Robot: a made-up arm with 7 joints.
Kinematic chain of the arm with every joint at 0, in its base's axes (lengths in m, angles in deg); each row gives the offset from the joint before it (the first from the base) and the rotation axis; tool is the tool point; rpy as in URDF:
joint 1: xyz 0 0 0.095 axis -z
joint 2: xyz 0 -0.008 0.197 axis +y
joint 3: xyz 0 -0.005 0.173 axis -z
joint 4: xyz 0 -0.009 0.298 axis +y
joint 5: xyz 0 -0.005 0.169 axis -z
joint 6: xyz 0 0 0.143 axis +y
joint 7: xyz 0 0 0.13 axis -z
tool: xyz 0 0 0 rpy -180 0 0
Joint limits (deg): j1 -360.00..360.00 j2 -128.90..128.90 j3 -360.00..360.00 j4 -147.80..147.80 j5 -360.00..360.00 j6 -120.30..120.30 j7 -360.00..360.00
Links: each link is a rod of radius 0.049 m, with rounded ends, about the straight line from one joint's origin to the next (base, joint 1, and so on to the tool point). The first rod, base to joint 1, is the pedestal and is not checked.
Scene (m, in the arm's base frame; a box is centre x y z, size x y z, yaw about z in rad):
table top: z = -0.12
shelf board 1: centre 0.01 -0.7 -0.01 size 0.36 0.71 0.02 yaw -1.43
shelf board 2: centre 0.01 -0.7 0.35 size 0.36 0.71 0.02 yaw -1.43
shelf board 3: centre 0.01 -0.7 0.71 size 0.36 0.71 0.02 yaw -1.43
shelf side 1: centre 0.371 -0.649 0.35 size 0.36 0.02 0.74 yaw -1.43
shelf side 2: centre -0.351 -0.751 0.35 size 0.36 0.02 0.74 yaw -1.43
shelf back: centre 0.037 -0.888 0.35 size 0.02 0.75 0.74 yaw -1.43
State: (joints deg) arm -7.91 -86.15 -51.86 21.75 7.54 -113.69 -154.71
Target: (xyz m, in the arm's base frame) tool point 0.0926 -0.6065 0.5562
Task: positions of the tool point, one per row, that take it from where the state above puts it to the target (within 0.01 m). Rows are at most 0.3 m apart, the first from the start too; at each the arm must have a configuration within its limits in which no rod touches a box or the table.
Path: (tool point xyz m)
1: -0.7013 0.0602 0.5542
2: -0.5452 0.1951 0.7464
3: -0.3208 0.2358 0.8814
4: -0.0918 0.1708 0.9406
5: 0.0810 0.0249 0.9204
6: 0.1604 -0.1507 0.8323
7: 0.1439 -0.2989 0.7006
8: 0.0601 -0.3774 0.5562
9: 0.0744 -0.4410 0.5585
10: 0.0845 -0.5010 0.5595
11: 0.0905 -0.5564 0.5586
12: 0.0927 -0.6065 0.5562

